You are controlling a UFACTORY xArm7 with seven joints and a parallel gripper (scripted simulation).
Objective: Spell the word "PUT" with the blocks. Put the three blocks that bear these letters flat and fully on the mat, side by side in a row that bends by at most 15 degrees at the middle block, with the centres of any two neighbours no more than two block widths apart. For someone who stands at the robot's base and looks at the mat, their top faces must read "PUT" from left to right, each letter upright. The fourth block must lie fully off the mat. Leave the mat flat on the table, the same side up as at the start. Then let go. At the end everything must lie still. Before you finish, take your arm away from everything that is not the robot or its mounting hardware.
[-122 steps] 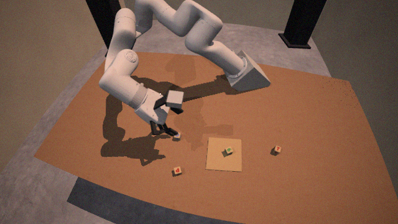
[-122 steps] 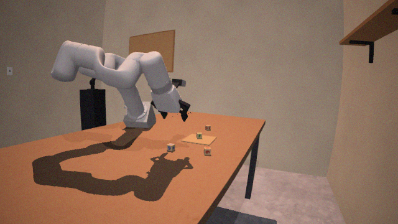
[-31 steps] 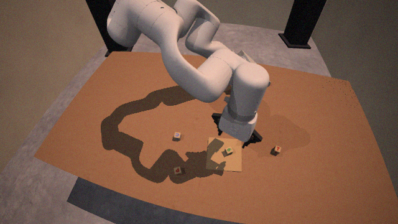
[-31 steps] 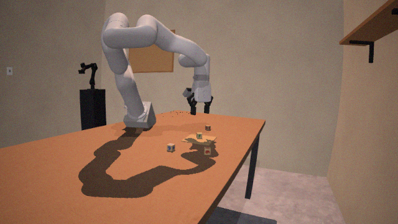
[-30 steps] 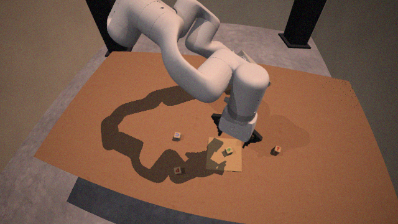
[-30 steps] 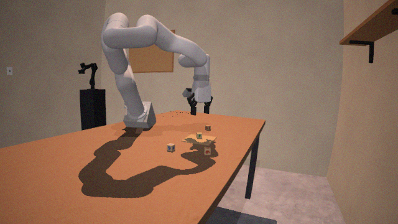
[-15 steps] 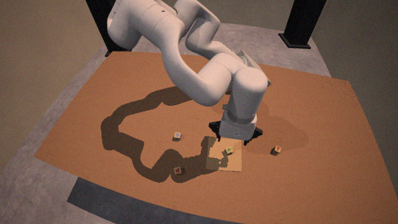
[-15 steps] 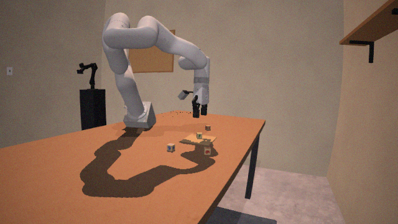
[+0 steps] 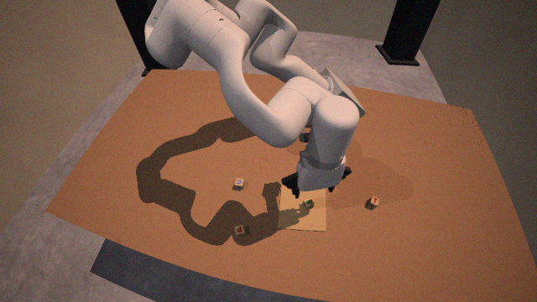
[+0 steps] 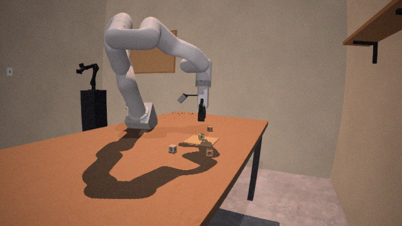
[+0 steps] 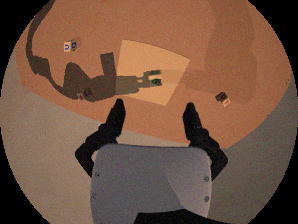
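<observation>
Right now the tan mat is 1 cm ahead of my hand, 2 cm to the right of it and 11 cm below it. From my hand the other things lie so: T block (2 cm ahead, 21 cm to the left, 10 cm below); P block (7 cm ahead, 20 cm to the right, 10 cm below).
</observation>
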